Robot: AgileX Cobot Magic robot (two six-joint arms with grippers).
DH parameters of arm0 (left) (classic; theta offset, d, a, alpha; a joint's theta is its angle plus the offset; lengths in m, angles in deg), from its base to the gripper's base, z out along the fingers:
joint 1: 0 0.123 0 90
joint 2: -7.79 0 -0.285 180
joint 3: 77.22 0 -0.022 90
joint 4: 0 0.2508 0 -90
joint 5: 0 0 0.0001 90
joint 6: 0 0.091 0 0
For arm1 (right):
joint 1: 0 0.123 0 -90
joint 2: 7.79 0 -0.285 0
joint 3: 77.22 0 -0.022 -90
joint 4: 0 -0.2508 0 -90
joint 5: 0 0 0.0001 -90
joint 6: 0 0.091 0 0
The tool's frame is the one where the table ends.
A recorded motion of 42 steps. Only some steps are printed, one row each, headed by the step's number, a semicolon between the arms.
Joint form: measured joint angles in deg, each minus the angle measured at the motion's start. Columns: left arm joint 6, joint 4, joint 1, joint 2, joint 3, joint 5; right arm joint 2, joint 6, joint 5, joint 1, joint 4, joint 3.
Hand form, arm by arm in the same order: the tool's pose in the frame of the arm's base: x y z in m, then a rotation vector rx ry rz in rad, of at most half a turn. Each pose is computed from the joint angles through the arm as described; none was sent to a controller.
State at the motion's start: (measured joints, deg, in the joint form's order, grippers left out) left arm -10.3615 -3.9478 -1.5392 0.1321 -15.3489 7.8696; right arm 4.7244 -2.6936 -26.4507 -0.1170 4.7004 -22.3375
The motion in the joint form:
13: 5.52 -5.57 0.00 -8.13 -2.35 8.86; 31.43 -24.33 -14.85 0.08 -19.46 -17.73
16: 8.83 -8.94 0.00 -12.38 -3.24 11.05; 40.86 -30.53 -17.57 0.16 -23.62 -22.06
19: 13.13 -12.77 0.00 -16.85 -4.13 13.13; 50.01 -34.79 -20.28 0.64 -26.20 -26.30
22: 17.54 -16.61 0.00 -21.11 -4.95 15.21; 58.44 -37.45 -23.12 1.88 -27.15 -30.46
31: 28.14 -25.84 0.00 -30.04 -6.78 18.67; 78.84 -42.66 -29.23 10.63 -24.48 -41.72
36: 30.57 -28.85 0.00 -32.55 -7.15 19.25; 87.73 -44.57 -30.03 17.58 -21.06 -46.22
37: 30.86 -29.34 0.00 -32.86 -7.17 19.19; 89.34 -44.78 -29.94 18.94 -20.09 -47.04
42: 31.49 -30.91 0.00 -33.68 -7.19 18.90; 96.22 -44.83 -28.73 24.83 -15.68 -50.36
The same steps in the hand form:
13: 0.0535 -0.0058 0.2824 -0.1371 1.6022 -0.2480; 0.1157 0.0152 0.3344 -0.3888 2.0749 0.0137
16: 0.0637 -0.0083 0.2801 -0.1268 1.6972 -0.2607; 0.1479 0.0206 0.3349 -0.4950 2.1698 0.0705
19: 0.0743 -0.0114 0.2773 -0.1033 1.7919 -0.2730; 0.1806 0.0260 0.3301 -0.5894 2.2613 0.1316
22: 0.0842 -0.0148 0.2738 -0.0740 1.8809 -0.2901; 0.2105 0.0330 0.3215 -0.6872 2.3464 0.1883
31: 0.1050 -0.0231 0.2678 0.0036 2.0335 -0.3466; 0.2774 0.0774 0.2850 -1.0905 2.4785 0.2741
36: 0.1111 -0.0255 0.2656 0.0089 2.0681 -0.3774; 0.2978 0.1161 0.2578 -1.3540 2.4730 0.2608
37: 0.1120 -0.0258 0.2654 0.0069 2.0704 -0.3825; 0.3009 0.1238 0.2523 -1.4041 2.4662 0.2484
42: 0.1143 -0.0266 0.2648 -0.0055 2.0743 -0.4008; 0.3114 0.1590 0.2262 -1.6010 2.4249 0.1822

